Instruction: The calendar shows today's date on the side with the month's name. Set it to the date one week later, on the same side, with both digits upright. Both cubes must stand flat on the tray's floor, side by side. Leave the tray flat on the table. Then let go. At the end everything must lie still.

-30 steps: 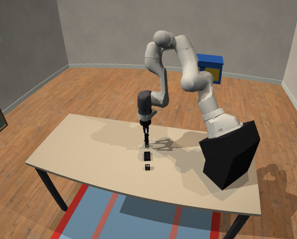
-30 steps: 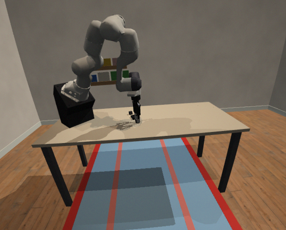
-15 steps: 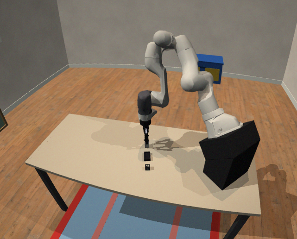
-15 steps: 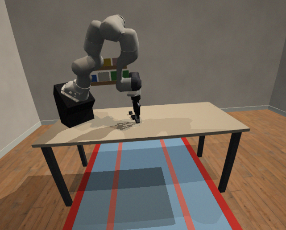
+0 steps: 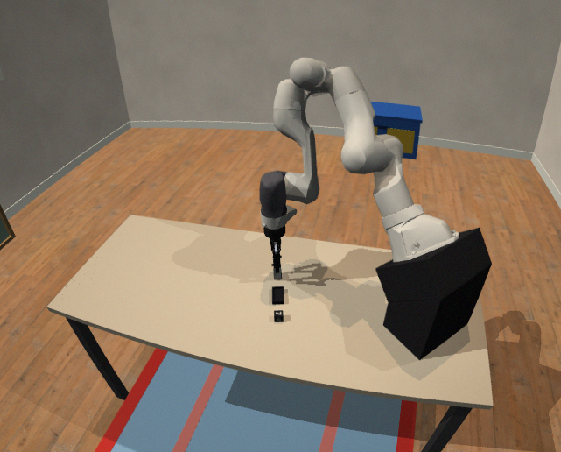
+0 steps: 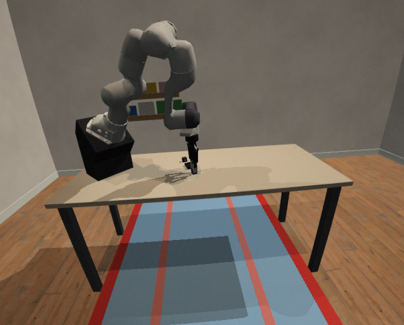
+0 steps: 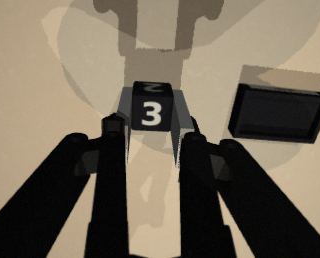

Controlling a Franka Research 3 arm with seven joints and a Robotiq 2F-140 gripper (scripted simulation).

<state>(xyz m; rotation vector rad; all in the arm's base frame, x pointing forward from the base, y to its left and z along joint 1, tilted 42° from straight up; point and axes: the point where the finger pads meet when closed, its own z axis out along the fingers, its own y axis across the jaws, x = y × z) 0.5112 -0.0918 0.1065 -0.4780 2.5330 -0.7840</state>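
Now: the black tray 11 cm to the left of my hand, 3 cm below it and 2 cm behind it.
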